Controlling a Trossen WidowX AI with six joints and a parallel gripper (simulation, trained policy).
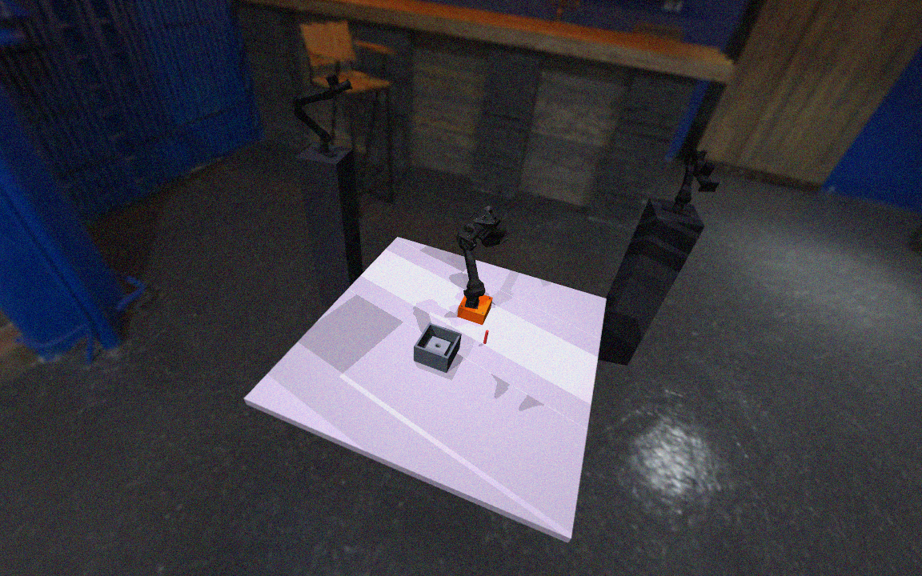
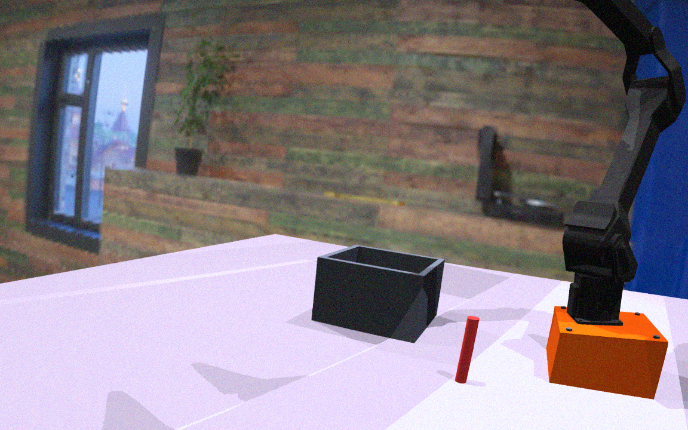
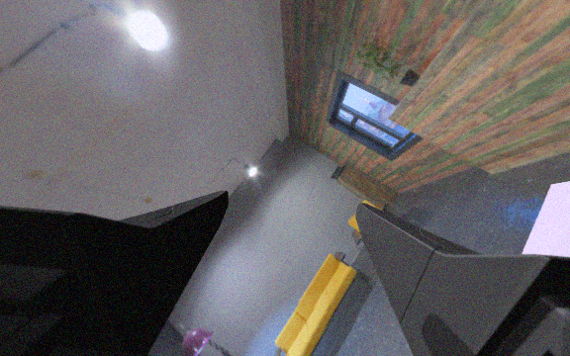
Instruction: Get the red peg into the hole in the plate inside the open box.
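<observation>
The red peg lies 61 cm below my gripper tip, 14 cm to the left of it and 8 cm behind it. Round my gripper tip: grey box (63 cm below, 6 cm to the right, 5 cm ahead); pale plate (61 cm below, 6 cm to the right, 5 cm ahead).
</observation>
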